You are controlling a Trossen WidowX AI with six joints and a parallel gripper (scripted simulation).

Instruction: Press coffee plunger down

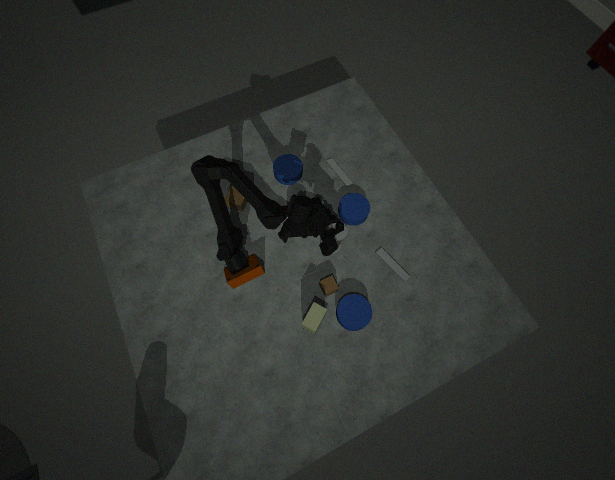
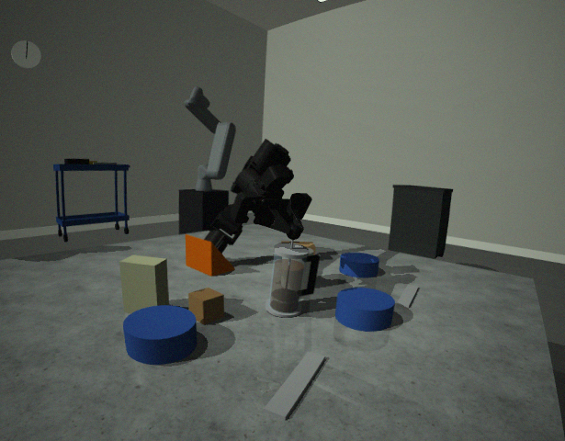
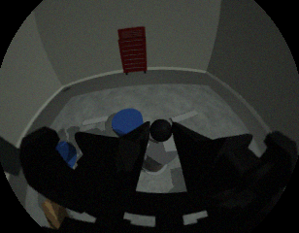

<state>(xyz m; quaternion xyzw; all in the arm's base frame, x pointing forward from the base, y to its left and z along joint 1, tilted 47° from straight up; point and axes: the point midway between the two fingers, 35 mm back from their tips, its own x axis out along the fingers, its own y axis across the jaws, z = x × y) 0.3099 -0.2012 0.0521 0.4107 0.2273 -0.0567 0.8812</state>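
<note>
My gripper tip is now 10 mm past the glass coffee press, 20 mm to the right of it and 90 mm above it. Round my gripper tip: white cylinder 80 mm behind, 160 mm to the left, 130 mm below; small brown cube 130 mm behind, 120 mm to the right, 150 mm below; cream block 240 mm behind, 190 mm to the right, 120 mm below.
</note>
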